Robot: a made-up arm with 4 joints.
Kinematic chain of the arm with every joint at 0, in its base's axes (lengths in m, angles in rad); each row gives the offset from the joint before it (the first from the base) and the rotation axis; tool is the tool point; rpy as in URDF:
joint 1: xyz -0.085 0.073 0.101 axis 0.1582 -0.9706 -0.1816
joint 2: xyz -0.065 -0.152 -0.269 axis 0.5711 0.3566 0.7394
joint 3: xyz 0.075 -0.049 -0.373 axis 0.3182 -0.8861 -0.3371
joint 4: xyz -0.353 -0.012 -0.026 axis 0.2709 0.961 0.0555
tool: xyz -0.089 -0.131 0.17 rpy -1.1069 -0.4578 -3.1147
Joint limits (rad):
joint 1: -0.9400..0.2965
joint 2: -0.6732..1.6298
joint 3: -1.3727..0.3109
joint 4: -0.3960..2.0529
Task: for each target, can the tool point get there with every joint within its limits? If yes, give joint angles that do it. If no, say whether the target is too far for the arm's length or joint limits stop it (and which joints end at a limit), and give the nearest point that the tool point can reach.
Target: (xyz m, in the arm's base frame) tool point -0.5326 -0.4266 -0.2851
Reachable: yes | joints -0.3954 1.2821 0.0422 0.0992
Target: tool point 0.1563 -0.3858 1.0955
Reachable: no: joint limits stop it (at a limit: joint 1, joint 4) | nearest point -0.2621 -0.2163 0.2134 | short by 0.991 m
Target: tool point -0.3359 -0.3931 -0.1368
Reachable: yes | joints -0.4017 0.6744 -0.5398 -0.0127
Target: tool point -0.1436 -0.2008 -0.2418
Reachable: yes | joints -0.4834 0.8927 -1.0627 0.4710
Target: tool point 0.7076 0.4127 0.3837
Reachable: no: joint limits stop it (at a limit: joint 1, joint 2, joint 3) | nearest point 0.1288 0.0119 -0.1645 | short by 0.892 m
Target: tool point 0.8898 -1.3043 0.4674
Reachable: no: too far | nearest point 0.0486 -0.2877 -0.1522 | short by 1.458 m
